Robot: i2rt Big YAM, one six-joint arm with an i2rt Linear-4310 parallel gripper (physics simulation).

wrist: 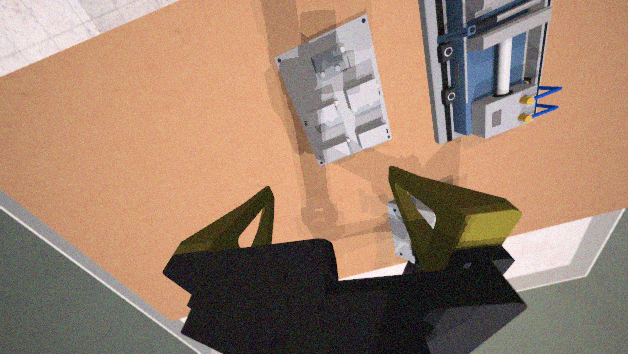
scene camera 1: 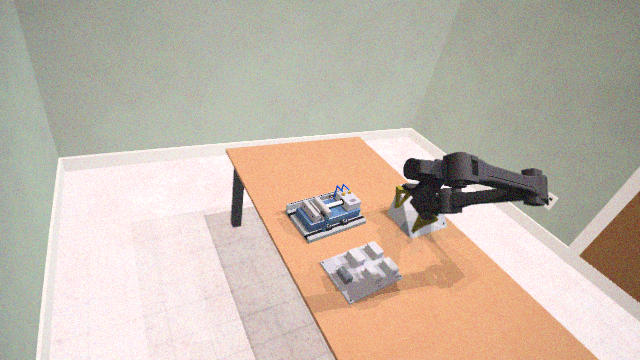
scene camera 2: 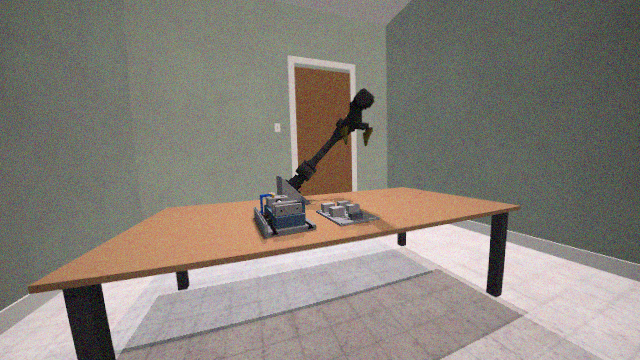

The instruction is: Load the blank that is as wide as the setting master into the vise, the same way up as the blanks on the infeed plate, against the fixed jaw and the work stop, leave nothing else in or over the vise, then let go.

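Seen in the pictures: gripper, fingertip midpoint: (wrist: 328, 182) (scene camera 1: 404, 219) (scene camera 2: 356, 145); arm's base at its link origin: (scene camera 2: 291, 187).
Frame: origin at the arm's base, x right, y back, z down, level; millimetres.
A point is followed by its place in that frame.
The vise (scene camera 1: 327, 226) @[x 45, y -493, z 53 mm] (scene camera 2: 287, 220) @[x 117, y -580, z 44 mm] (wrist: 464, 75) @[x 65, y -439, z 30 mm] has a blue body on a grey base. Its jaws stand close together; I cannot tell whether a thing lies between them. Beside it lies a grey plate (scene camera 1: 356, 291) @[x -243, y -524, z 81 mm] (scene camera 2: 345, 221) @[x -118, y -564, z 81 mm] (wrist: 299, 85) @[x -242, y -508, z 80 mm] with several light grey blanks, among them one blank (scene camera 1: 355, 257) @[x -135, y -471, z 45 mm] (scene camera 2: 336, 211) @[x -114, y -479, z 59 mm] and another (scene camera 1: 373, 250) @[x -125, y -381, z 47 mm]. A darker grey block (scene camera 1: 345, 274) @[x -183, y -541, z 56 mm] (scene camera 2: 354, 212) @[x -172, y -538, z 56 mm] (wrist: 327, 61) @[x -178, y -533, z 56 mm] stands near one end of the plate. Which piece is the setting master, and the widths, I cannot tell. My gripper (scene camera 1: 406, 218) @[x -234, y -442, z -231 mm] (scene camera 2: 356, 144) @[x -234, y -442, z -231 mm] (wrist: 328, 182) @[x -234, y -442, z -231 mm] is open and empty, high above the table.
The wooden table (scene camera 1: 310, 160) @[x 550, y -320, z 88 mm] (scene camera 2: 190, 235) @[x 460, y -480, z 89 mm] (wrist: 150, 125) @[x -590, y -523, z 89 mm] bears everything. A grey angled bracket (scene camera 1: 434, 229) @[x -82, y 11, z 83 mm] (scene camera 2: 285, 190) @[x 59, y -144, z -4 mm] (wrist: 401, 235) @[x -66, y -17, z 67 mm] stands at the arm's base near the table edge. Blue bent lines (scene camera 1: 342, 188) (wrist: 549, 90) and yellow fittings (wrist: 526, 100) @[x 141, y -376, z -20 mm] stick out at the vise's end.
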